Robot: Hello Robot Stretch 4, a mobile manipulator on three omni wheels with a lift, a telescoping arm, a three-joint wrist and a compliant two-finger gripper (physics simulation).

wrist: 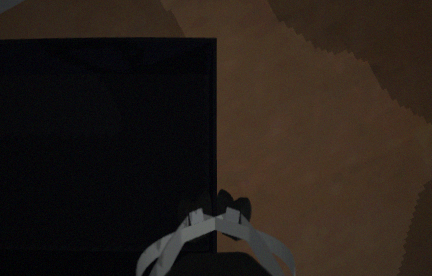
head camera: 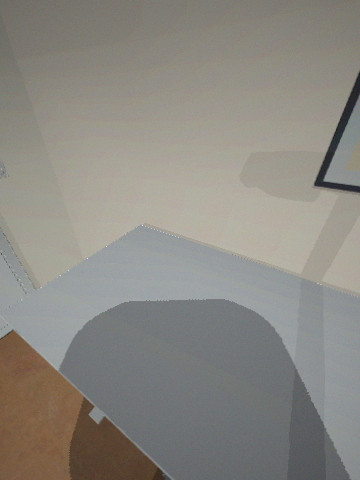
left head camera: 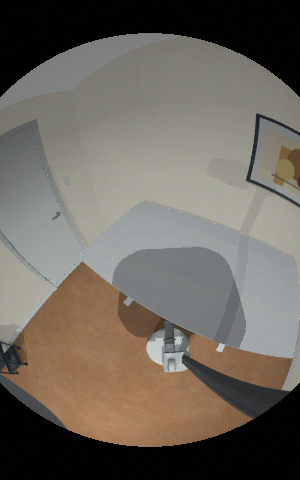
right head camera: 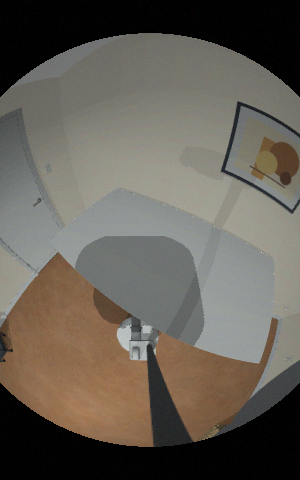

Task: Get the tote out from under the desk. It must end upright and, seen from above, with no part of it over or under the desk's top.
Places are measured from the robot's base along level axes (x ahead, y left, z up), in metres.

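Pixels of known places: gripper, between the fingertips: (wrist: 215, 206).
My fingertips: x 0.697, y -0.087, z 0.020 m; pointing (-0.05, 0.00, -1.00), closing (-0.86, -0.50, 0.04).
Observation:
Behind a point stands the place of what it marks.
The tote (wrist: 105, 150) {x 0.824, y -0.075, z -0.025 m} is a very dark open box filling the left of the wrist view; it looks upright, and its straight right wall runs down between my fingers. My gripper (wrist: 215, 206) {x 0.697, y -0.087, z 0.020 m} is shut on that wall, with one fingertip on the inner side and one on the outer side. The dark interior hides the tote's floor. The desk's pale grey top (head camera: 220, 270) {x 0.754, y -0.220, z 0.922 m} (left head camera: 155, 225) {x 0.805, y 0.074, z 0.922 m} (right head camera: 125, 215) {x 0.779, y 0.057, z 0.922 m} shows in the head views, with a broad shadow across it. The tote and the gripper's fingers do not show in the head views.
Small pale pieces (left head camera: 129, 301) (left head camera: 220, 347) stick out below the desk's front edge. A dark rack stands at the far left of the left head view. A door (left head camera: 25, 195) {x 1.013, y 1.385, z 1.316 m} (right head camera: 15, 195) {x 1.022, y 1.379, z 1.133 m} is at the left, and walls stand behind the desk.

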